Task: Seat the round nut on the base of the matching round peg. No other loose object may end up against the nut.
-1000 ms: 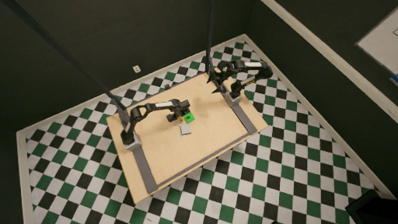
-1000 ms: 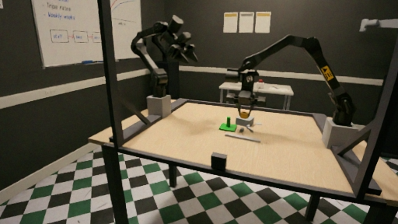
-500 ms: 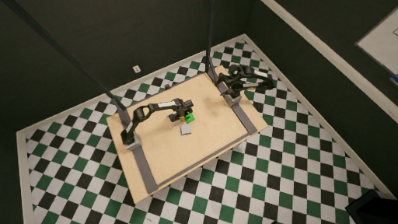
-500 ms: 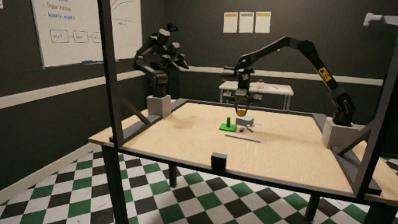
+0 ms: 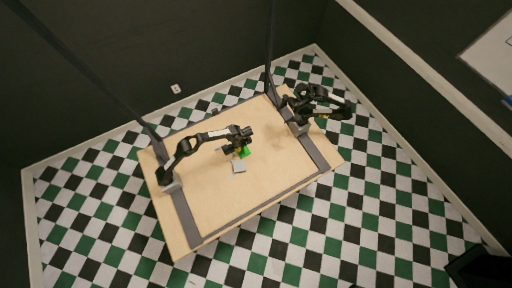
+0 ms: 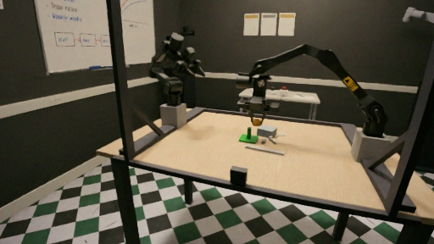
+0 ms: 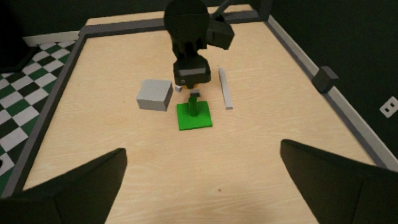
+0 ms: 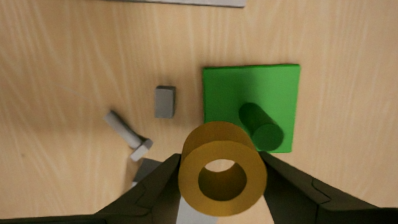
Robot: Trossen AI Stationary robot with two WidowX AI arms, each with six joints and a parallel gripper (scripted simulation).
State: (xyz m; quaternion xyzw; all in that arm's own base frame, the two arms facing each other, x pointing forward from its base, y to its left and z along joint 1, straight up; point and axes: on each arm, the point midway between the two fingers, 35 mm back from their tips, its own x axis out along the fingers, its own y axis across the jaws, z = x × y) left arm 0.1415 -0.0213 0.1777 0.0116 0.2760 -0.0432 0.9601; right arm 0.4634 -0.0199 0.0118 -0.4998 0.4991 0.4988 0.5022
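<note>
The grey block is 100 mm below my right hand, 90 mm ahead of it and 30 mm to the right of it. Also, from my right hand: long grey strip: 110 mm below, 100 mm behind, 60 mm to the right; dark frame rail: 370 mm ahead, 110 mm below, 20 mm to the left.
</note>
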